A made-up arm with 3 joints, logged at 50 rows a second.
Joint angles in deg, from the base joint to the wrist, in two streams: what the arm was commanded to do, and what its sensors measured. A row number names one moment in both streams.
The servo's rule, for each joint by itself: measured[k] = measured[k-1] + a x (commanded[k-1-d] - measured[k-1]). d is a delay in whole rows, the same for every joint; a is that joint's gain. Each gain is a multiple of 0.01, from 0.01 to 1. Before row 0 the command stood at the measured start. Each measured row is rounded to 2 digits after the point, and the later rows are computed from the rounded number. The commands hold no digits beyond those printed.
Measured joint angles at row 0:
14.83 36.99 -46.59
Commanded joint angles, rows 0 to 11:
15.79 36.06 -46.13
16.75 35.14 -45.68
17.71 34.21 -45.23
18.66 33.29 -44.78
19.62 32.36 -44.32
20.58 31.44 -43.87
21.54 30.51 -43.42
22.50 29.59 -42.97
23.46 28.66 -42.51
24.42 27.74 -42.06
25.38 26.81 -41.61
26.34 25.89 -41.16
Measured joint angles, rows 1 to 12:
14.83 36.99 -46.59
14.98 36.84 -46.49
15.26 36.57 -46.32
15.65 36.19 -46.09
16.13 35.73 -45.81
16.69 35.19 -45.50
17.31 34.59 -45.16
17.99 33.94 -44.79
18.71 33.24 -44.41
19.47 32.51 -44.01
20.26 31.75 -43.60
21.08 30.96 -43.18
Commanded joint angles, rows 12 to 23:
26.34 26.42 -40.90
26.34 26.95 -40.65
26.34 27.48 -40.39
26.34 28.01 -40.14
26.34 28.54 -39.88
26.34 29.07 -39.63
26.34 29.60 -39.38
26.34 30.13 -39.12
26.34 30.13 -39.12
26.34 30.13 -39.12
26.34 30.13 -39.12
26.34 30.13 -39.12
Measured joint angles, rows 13 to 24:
21.92 30.15 -42.76
22.63 29.55 -42.37
23.22 29.13 -42.01
23.72 28.87 -41.67
24.14 28.73 -41.35
24.49 28.70 -41.04
24.79 28.76 -40.74
25.04 28.89 -40.45
25.25 29.09 -40.17
25.42 29.26 -39.95
25.57 29.40 -39.78
25.69 29.52 -39.64

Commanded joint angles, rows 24 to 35:
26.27 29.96 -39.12
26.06 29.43 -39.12
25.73 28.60 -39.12
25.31 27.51 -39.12
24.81 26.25 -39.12
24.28 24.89 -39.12
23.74 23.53 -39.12
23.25 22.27 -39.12
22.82 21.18 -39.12
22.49 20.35 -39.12
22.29 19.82 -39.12
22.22 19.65 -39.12
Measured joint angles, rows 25 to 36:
25.79 29.62 -39.53
25.87 29.67 -39.44
25.90 29.63 -39.37
25.87 29.47 -39.32
25.78 29.16 -39.28
25.62 28.69 -39.25
25.41 28.08 -39.22
25.14 27.35 -39.20
24.84 26.54 -39.18
24.52 25.68 -39.17
24.20 24.83 -39.16
23.89 24.03 -39.15

